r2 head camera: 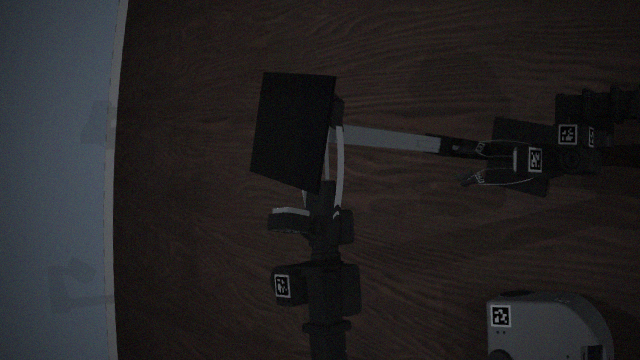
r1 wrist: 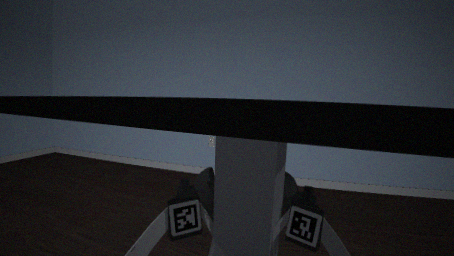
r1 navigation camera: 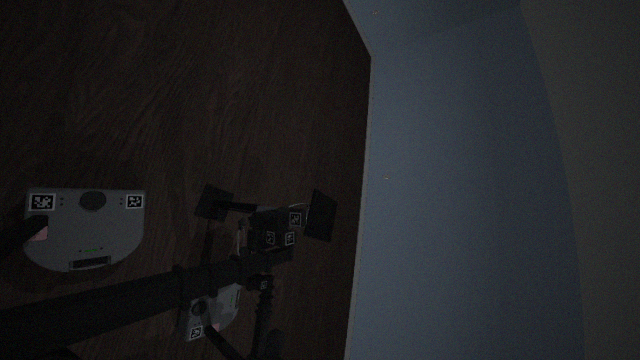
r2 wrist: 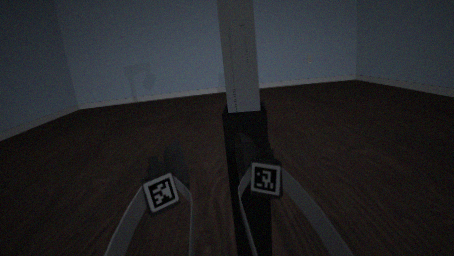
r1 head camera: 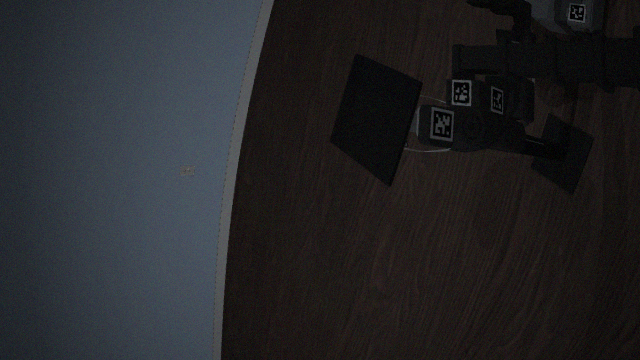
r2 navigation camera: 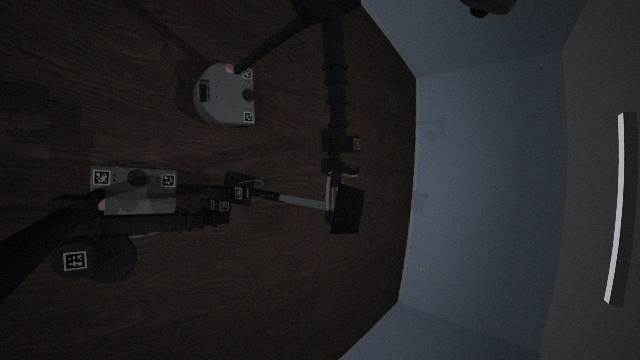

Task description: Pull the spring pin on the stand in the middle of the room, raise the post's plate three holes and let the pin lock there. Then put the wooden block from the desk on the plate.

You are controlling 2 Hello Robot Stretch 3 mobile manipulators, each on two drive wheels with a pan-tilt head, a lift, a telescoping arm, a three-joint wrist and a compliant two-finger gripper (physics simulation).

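The stand's black square plate (r1 head camera: pixel 375 120) (r1 navigation camera: pixel 321 215) (r1 wrist: pixel 225 117) (r2 head camera: pixel 295 130) (r2 navigation camera: pixel 348 210) tops the grey post (r1 wrist: pixel 247 220) (r2 head camera: pixel 390 139) (r2 navigation camera: pixel 302 201) (r2 wrist: pixel 240 55). The post rises from a black sleeve (r2 head camera: pixel 452 145) (r2 wrist: pixel 249 122) on the dark base plate (r1 head camera: pixel 580 167) (r2 navigation camera: pixel 235 177). The r1 gripper (r1 wrist: pixel 247 192) is shut on the post just below the plate, one finger on each side. The r2 gripper (r2 head camera: pixel 475 164) (r2 wrist: pixel 212 162) is open and empty beside the sleeve; its right finger overlaps the sleeve in the r2 wrist view. The spring pin cannot be made out. The wooden block and desk do not show.
The r1 mobile base (r1 navigation camera: pixel 90 225) (r2 head camera: pixel 550 335) (r2 navigation camera: pixel 225 100) and the r2 mobile base (r1 navigation camera: pixel 220 310) (r2 navigation camera: pixel 150 200) stand on the dark wooden floor. Both arms reach toward the stand from different sides. A blue wall (r1 head camera: pixel 125 225) (r2 navigation camera: pixel 490 175) rises beyond the stand. The light is dim.
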